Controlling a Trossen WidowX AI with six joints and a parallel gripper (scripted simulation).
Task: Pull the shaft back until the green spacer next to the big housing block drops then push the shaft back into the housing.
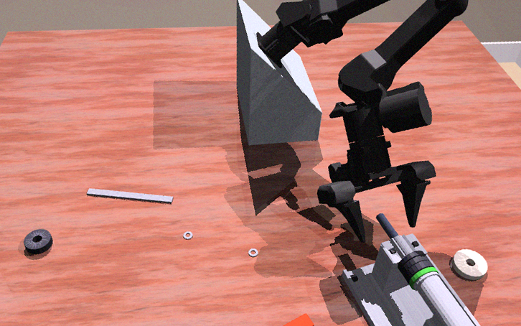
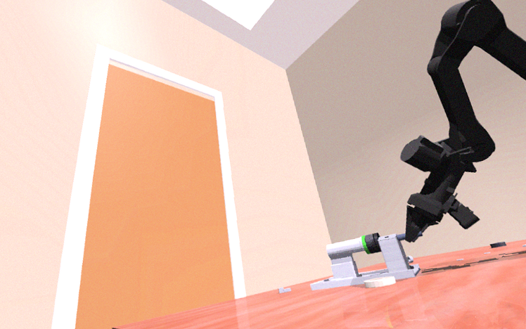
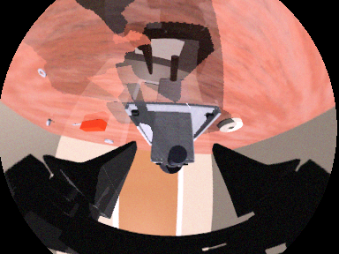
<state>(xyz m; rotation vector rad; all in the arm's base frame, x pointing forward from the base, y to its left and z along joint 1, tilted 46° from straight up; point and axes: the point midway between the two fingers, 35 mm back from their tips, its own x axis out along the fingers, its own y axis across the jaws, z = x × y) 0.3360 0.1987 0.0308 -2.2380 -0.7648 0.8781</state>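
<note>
Now: gripper tip 50 mm short of the dark shaft, 10 mm to the right of it and 10 mm below it. The rest, counted from my gripper tip: green spacer 90 mm ahead, 30 mm to the left, 10 mm above; black spacer 80 mm ahead, 20 mm to the left, 10 mm above; red-handled tool 220 mm to the right, 160 mm ahead, 60 mm below.
</note>
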